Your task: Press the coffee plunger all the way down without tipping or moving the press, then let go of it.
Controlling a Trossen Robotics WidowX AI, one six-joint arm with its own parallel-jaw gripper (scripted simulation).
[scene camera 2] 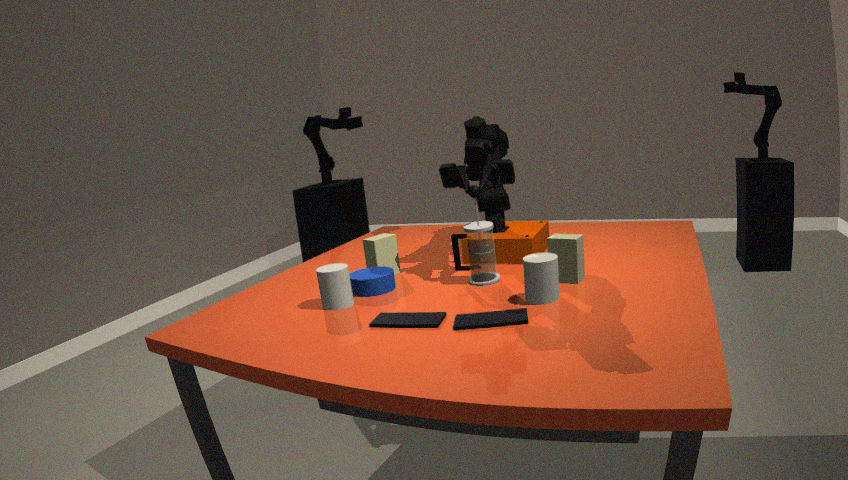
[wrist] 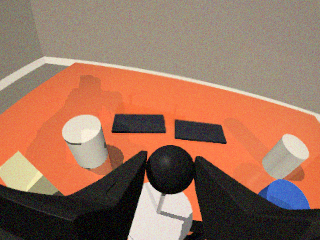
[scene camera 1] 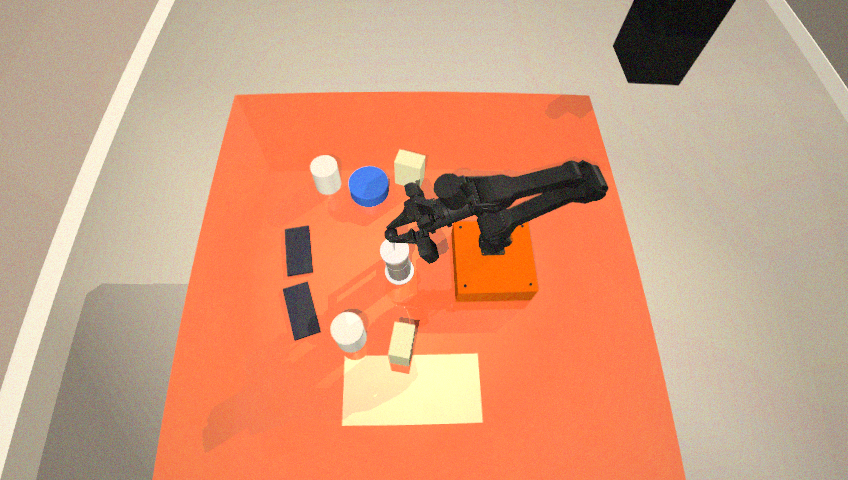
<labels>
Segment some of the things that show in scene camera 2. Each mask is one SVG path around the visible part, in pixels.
My gripper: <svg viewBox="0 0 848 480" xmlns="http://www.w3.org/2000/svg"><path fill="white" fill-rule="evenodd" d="M439 169L445 188L457 188L459 186L467 194L470 187L469 180L481 180L480 193L493 186L497 186L498 175L500 175L500 182L504 185L515 182L512 160L497 160L498 168L495 165L490 165L491 157L489 154L493 154L492 141L483 139L466 139L464 165L467 164L467 167L463 165L456 166L455 163L442 164Z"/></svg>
A coffee press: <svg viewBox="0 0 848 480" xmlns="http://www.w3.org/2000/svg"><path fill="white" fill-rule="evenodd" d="M473 185L468 188L467 193L468 196L474 198L477 221L464 225L465 234L452 234L451 240L455 271L470 271L469 284L484 286L498 282L500 274L497 271L493 222L478 221L476 198L480 195L480 188ZM458 239L466 239L469 266L461 266Z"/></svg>
</labels>
